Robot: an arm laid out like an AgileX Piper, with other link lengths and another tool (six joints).
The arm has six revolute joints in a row. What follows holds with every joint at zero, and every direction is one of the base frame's.
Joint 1 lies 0.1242 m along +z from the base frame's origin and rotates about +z.
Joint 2 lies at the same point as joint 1 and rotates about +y.
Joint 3 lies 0.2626 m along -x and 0.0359 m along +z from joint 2 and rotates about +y.
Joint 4 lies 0.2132 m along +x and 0.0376 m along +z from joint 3 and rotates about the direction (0.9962, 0, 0.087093).
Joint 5 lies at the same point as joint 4 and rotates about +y.
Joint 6 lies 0.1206 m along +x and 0.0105 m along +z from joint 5 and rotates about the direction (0.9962, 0, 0.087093).
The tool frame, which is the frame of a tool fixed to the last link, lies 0.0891 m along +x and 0.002 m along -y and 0.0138 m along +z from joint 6; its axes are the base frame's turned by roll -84.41, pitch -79.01 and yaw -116.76 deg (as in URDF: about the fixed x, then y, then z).
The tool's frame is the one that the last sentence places.
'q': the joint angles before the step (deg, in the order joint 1, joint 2, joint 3, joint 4, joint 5, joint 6). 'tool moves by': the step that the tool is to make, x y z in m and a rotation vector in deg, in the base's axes. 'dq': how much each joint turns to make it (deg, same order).
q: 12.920, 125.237, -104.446, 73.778, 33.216, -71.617
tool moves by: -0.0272, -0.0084, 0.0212, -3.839, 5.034, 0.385
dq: 0.107, -6.284, -0.031, -18.111, 4.947, 18.994
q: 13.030, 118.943, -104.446, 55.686, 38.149, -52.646
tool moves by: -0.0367, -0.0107, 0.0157, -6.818, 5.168, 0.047
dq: 1.338, -6.734, -0.002, -17.564, 7.840, 16.478
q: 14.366, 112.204, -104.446, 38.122, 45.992, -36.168
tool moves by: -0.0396, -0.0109, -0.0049, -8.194, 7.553, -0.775
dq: 2.732, -4.405, 0.001, -14.148, 10.115, 13.124
